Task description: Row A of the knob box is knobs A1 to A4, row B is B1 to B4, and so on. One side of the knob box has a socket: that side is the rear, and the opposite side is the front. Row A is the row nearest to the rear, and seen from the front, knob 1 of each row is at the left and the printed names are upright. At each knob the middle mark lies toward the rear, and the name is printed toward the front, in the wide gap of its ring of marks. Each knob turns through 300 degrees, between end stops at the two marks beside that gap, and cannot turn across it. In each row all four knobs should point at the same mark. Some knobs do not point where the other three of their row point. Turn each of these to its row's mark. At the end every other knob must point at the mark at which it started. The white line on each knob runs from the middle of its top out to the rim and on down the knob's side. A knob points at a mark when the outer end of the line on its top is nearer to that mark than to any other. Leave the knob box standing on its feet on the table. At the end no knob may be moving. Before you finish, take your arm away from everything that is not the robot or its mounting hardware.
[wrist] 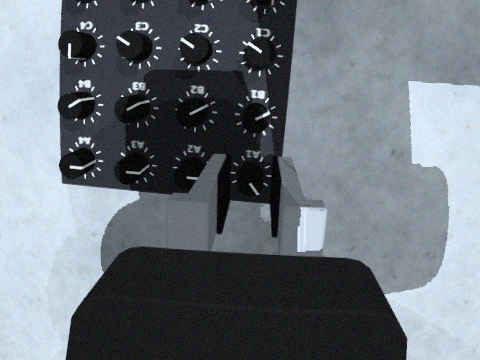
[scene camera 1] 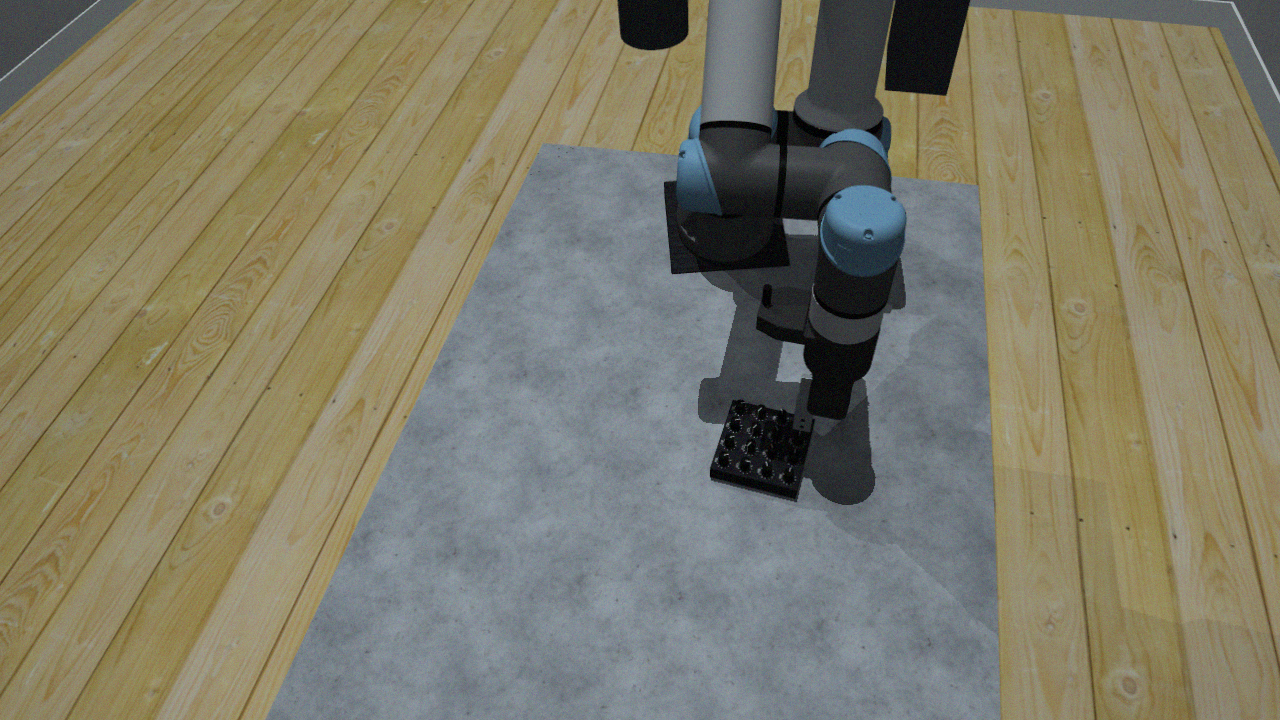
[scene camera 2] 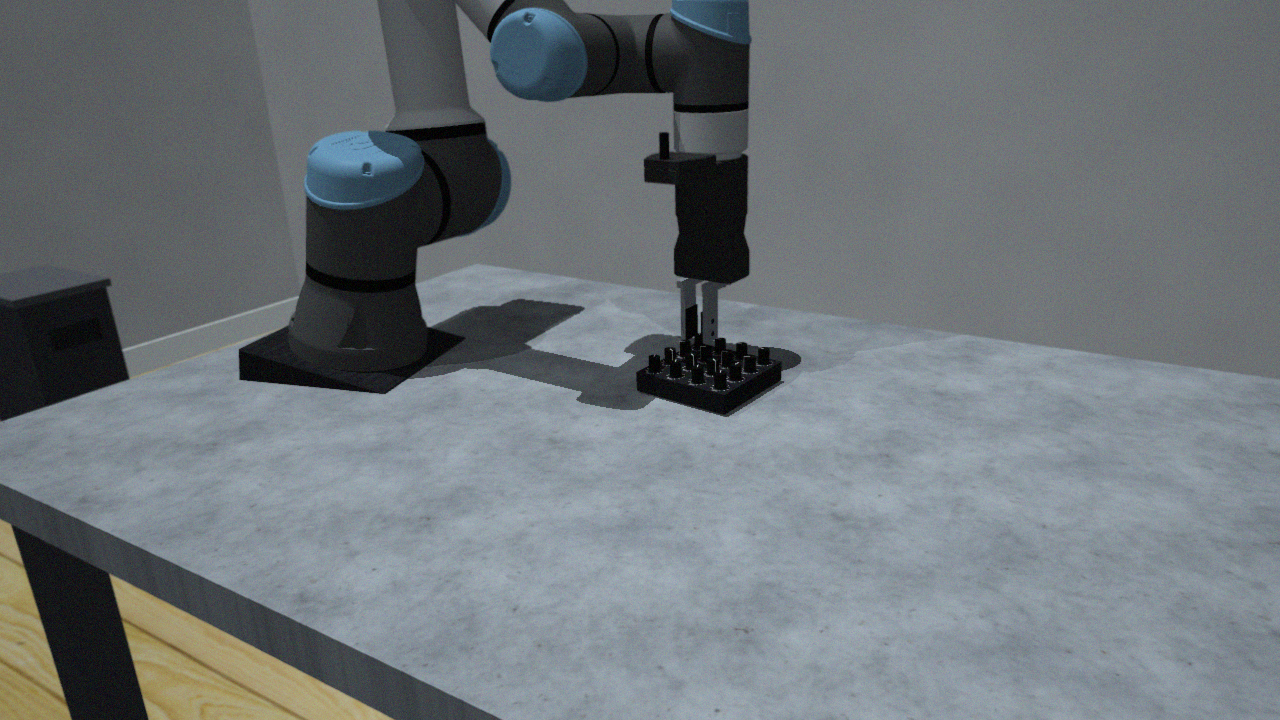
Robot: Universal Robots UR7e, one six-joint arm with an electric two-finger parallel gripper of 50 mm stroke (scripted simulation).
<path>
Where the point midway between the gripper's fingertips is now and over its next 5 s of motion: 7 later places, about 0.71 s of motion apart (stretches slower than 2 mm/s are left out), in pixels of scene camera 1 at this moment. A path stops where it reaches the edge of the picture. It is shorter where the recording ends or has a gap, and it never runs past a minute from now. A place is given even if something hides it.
My gripper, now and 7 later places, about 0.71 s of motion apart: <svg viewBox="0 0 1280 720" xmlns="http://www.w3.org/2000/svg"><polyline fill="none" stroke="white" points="803,419 806,404 803,399 803,390 806,385 809,387 808,392 807,394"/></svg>
</path>
